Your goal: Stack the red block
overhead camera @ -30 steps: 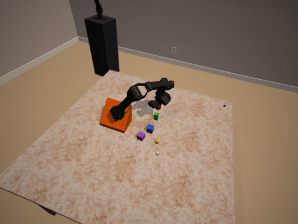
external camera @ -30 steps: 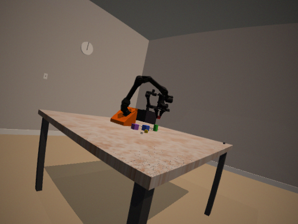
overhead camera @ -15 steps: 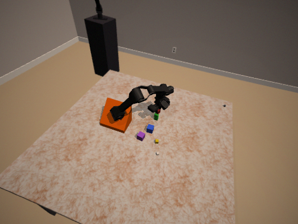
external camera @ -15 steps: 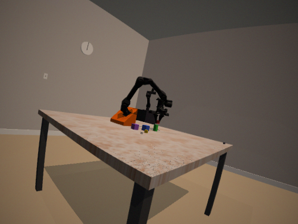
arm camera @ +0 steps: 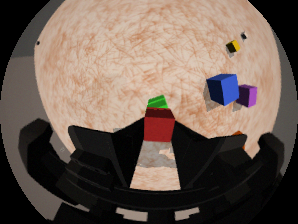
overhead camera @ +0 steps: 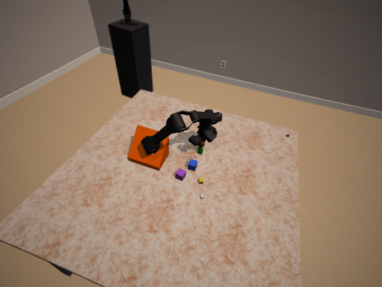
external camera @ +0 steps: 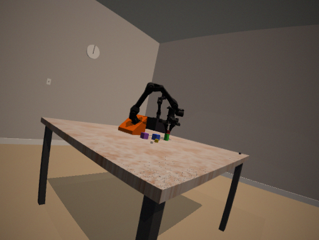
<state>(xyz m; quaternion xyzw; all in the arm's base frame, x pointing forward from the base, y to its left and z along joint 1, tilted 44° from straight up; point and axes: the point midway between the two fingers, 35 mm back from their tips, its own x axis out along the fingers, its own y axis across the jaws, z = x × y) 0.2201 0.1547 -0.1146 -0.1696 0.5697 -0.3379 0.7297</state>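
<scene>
Now: the red block 1 cm above my gripper tip. Round my gripper tip: green block 3 cm below; purple cube 2 cm behind, 23 cm to the right, 5 cm below; blue cube 1 cm ahead, 14 cm to the right, 5 cm below.
</scene>
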